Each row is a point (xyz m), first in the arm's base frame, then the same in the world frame.
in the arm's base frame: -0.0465 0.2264 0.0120
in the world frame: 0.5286 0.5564 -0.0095
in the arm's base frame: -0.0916 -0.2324 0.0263
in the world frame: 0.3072 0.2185 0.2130
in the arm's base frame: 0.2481 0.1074 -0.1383
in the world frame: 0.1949 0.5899 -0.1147
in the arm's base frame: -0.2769 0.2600 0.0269
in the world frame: 0.7018 0.5601 0.1468
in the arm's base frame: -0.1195 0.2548 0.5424
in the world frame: 0.8719 0.2009 -0.2174
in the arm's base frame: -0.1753 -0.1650 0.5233
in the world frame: 0.6614 -0.0863 0.0127
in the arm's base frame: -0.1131 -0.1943 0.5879
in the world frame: 0.6397 -0.1498 -0.0536
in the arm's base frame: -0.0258 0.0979 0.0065
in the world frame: 0.4404 0.4699 0.0317
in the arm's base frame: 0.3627 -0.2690 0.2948
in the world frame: 0.1400 0.0232 -0.2493
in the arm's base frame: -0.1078 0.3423 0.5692
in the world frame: 0.9278 0.2447 -0.2763
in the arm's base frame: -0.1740 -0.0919 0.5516
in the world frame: 0.7167 -0.0542 -0.0328
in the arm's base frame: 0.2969 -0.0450 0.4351
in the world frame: 0.3820 0.0809 -0.3602
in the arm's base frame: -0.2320 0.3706 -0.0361
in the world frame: 0.7020 0.6848 0.0952
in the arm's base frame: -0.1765 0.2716 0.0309
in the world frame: 0.6466 0.5697 0.0625
